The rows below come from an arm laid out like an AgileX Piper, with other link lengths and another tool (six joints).
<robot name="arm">
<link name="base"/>
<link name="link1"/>
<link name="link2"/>
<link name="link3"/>
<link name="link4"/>
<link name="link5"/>
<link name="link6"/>
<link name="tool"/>
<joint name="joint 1" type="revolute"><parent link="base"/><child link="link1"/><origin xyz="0.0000 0.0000 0.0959" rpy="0.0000 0.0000 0.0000"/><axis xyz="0 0 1"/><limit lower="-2.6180" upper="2.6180"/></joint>
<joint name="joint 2" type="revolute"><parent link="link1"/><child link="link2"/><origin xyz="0.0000 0.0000 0.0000" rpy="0.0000 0.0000 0.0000"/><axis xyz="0 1 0"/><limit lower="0.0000" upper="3.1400"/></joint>
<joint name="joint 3" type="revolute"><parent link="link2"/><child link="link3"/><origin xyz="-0.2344 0.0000 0.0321" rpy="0.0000 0.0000 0.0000"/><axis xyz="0 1 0"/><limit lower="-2.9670" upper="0.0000"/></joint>
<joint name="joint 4" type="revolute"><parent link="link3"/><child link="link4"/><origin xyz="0.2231 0.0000 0.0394" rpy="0.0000 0.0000 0.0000"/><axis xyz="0.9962 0 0.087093"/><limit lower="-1.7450" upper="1.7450"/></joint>
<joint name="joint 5" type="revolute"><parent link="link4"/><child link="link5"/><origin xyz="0.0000 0.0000 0.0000" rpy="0.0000 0.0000 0.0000"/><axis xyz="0 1 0"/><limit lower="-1.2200" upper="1.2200"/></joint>
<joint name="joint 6" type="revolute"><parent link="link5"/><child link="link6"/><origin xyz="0.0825 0.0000 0.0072" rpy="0.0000 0.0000 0.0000"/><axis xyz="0.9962 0 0.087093"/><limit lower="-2.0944" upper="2.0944"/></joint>
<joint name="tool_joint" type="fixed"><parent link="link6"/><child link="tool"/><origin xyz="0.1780 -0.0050 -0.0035" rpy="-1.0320 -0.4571 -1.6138"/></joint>
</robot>
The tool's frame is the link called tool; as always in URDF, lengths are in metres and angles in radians.
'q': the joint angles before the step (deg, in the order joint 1, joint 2, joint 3, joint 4, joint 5, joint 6). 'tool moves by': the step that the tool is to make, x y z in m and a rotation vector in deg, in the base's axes. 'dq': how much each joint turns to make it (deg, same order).
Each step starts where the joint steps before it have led.
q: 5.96, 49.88, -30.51, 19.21, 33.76, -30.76
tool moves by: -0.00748, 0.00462, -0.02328, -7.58, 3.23, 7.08
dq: 6.40, 4.49, 0.00, -8.78, -0.42, 2.29
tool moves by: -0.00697, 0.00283, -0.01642, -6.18, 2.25, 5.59
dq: 5.70, 3.37, -0.01, -8.05, 0.20, 3.66
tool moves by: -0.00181, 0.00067, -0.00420, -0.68, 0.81, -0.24
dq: 1.57, 0.94, 0.01, -2.39, 0.00, 3.28
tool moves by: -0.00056, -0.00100, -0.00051, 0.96, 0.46, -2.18
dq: -0.01, 0.01, 0.00, -0.55, 0.10, 2.85
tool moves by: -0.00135, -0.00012, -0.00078, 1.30, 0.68, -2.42
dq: 0.00, 0.00, 0.00, -0.18, 0.22, 2.96
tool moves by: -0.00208, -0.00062, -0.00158, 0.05, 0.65, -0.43
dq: 0.00, 0.11, -0.01, -0.01, 0.49, 0.51
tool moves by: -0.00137, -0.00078, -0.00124, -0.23, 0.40, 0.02
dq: 0.01, 0.11, 0.01, -0.10, 0.33, 0.03
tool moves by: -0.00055, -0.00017, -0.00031, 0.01, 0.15, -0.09
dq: -0.01, 0.00, 0.00, 0.02, 0.14, 0.08
